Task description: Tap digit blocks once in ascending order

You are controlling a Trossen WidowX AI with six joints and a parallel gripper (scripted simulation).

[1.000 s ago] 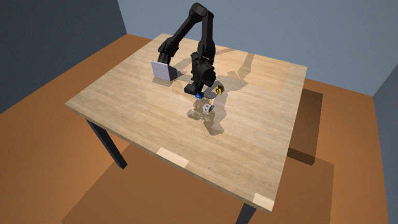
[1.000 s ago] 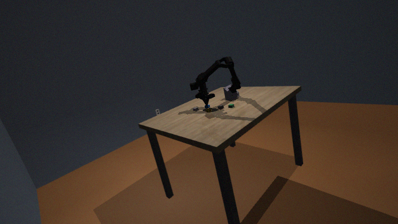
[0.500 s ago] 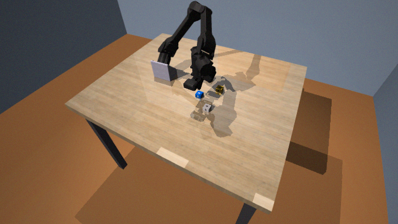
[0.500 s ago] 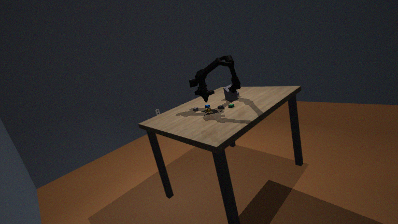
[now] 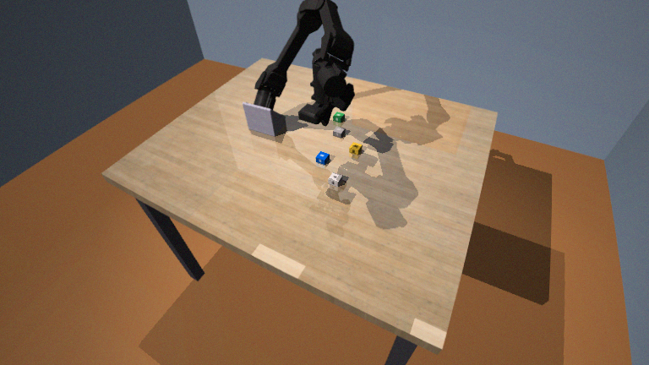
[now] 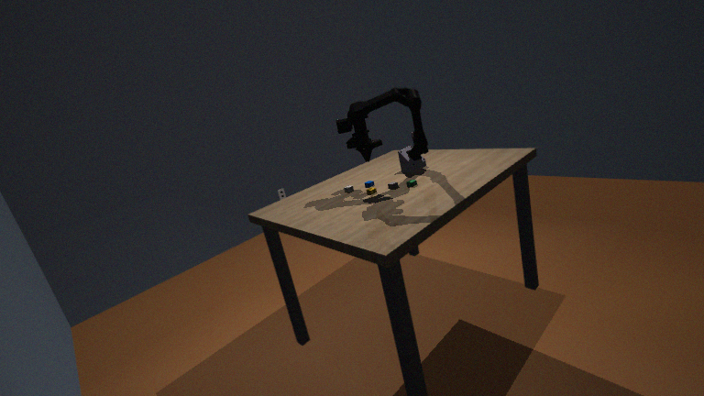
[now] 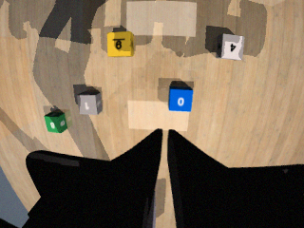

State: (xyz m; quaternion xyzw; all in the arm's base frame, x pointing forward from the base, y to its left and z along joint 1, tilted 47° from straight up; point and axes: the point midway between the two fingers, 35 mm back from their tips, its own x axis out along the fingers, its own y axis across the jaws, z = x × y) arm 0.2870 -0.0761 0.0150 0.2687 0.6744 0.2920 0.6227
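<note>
My gripper tip is 20 mm past the grey block, 120 mm to the right of it and 110 mm above it. Also, from my gripper tip: blue block (20 mm to the right, 110 mm below); then yellow block (70 mm ahead, 60 mm to the left, 110 mm below); then white block (80 mm ahead, 90 mm to the right, 110 mm below).
</note>
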